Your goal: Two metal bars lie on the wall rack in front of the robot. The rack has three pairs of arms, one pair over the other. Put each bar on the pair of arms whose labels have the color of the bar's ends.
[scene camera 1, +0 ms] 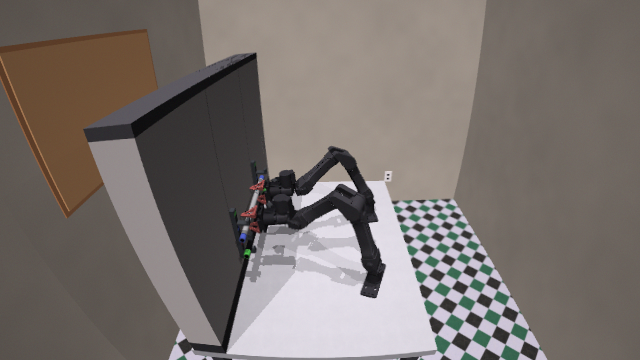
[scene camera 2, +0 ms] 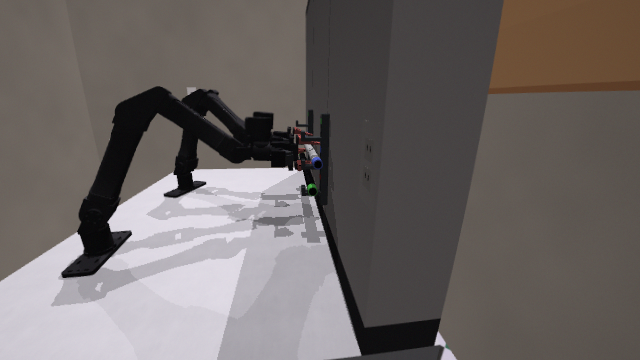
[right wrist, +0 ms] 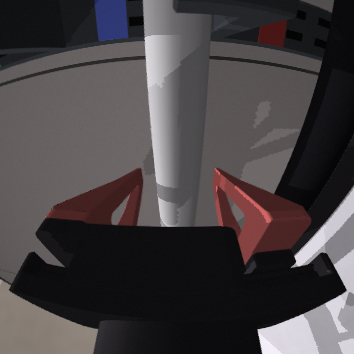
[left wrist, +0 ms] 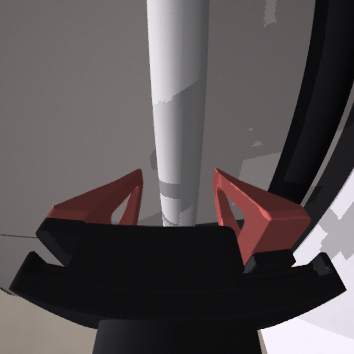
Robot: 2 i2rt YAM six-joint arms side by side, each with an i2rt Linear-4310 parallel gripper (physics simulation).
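Where they show: left gripper, fingertip midpoint: (left wrist: 177,175); right gripper, fingertip midpoint: (scene camera 1: 251,193) (right wrist: 177,174); left arm's base, link origin: (scene camera 1: 373,279) (scene camera 2: 186,189); right arm's base, link origin: (scene camera 1: 368,211) (scene camera 2: 101,252).
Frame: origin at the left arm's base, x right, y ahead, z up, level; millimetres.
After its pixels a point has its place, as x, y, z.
The blue-ended bar (scene camera 1: 255,198) @(82, 599, 242) (scene camera 2: 312,153) @(204, 650, 243) (left wrist: 177,100) @(1, 561, 233) (right wrist: 175,100) @(205, 642, 232) has a light grey body and lies level at the middle arms of the rack (scene camera 1: 233,220) (scene camera 2: 325,192). A blue label (right wrist: 112,20) @(226, 678, 259) and a red label (right wrist: 272,33) @(223, 677, 184) show in the right wrist view. The green-ended bar (scene camera 1: 247,253) @(-186, 487, 168) (scene camera 2: 312,189) @(279, 671, 163) is dark and lies on the lowest arms. My left gripper (scene camera 1: 252,220) @(-71, 572, 230) (left wrist: 177,175) @(-71, 572, 230) and right gripper (scene camera 1: 258,192) @(128, 657, 230) (right wrist: 178,171) @(128, 657, 230) are open, with red fingers standing apart on either side of the blue-ended bar. Contact between bar and middle arms is partly hidden.
The rack is fixed to a tall dark wall panel (scene camera 1: 200,175) @(-313, 491, 597) (scene camera 2: 350,175) @(452, 787, 259) at the edge of the white table (scene camera 1: 330,320) @(-258, 106, 0) (scene camera 2: 175,310) @(579, 483, 0). Both grippers are close to the panel and side by side. The lower bar runs below them, near the table.
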